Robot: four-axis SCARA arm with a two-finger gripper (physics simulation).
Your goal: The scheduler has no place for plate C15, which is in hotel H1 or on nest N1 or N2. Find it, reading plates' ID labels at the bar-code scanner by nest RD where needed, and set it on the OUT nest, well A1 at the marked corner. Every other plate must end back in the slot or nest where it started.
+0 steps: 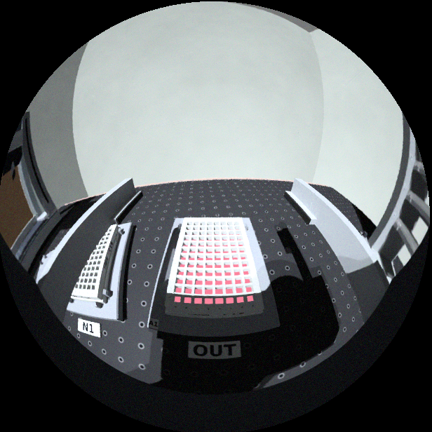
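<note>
Plate C15 [216, 255], white with pink in its wells, sits on the OUT nest [266, 311], behind the OUT label [214, 349]. Its front face is in dark shadow and its ID cannot be read. The A1 mark [153, 323] is at the nest's front left corner. My gripper [213, 181] is open, one finger to each side and well apart from the plate, with no plate between the fingers. Another white plate [94, 265] sits on nest N1 [112, 305], left of OUT; its ID cannot be read.
The N1 label [88, 327] lies in front of that nest. A dark perforated deck [141, 345] carries both nests. A grey frame with shelf-like parts stands at the far right edge. A dark and brown structure shows at the far left edge. A pale wall rises behind.
</note>
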